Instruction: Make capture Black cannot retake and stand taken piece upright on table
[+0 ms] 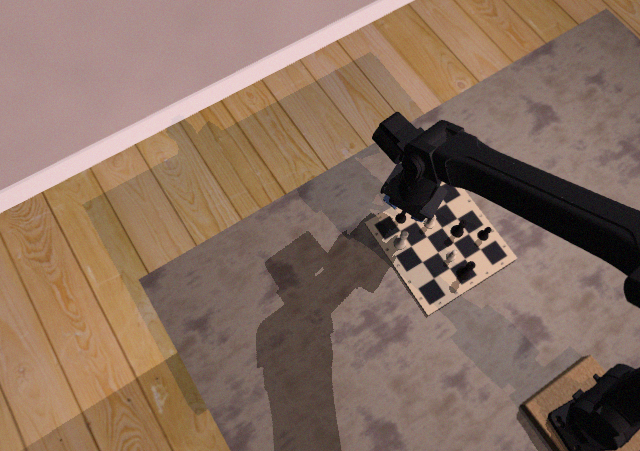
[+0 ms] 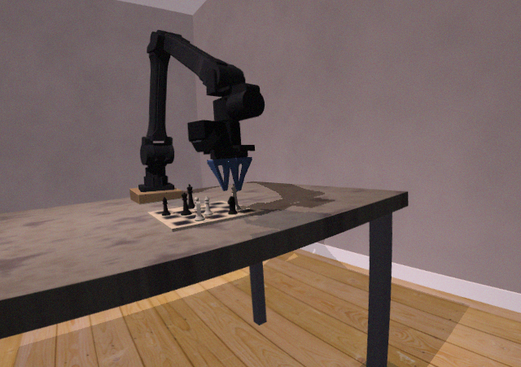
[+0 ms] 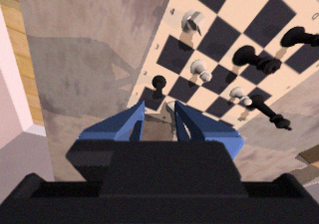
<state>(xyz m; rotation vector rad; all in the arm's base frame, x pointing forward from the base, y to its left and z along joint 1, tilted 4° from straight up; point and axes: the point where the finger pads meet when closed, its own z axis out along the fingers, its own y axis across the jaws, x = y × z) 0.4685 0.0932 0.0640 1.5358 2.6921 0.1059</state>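
The tall white piece lies 40 mm behind my hand, 20 mm to the left of it and 30 mm below it. The rest, counted from my hand: black piece (70 mm behind, 90 mm to the right, 30 mm below); chessboard (70 mm behind, 50 mm to the right, 60 mm below).
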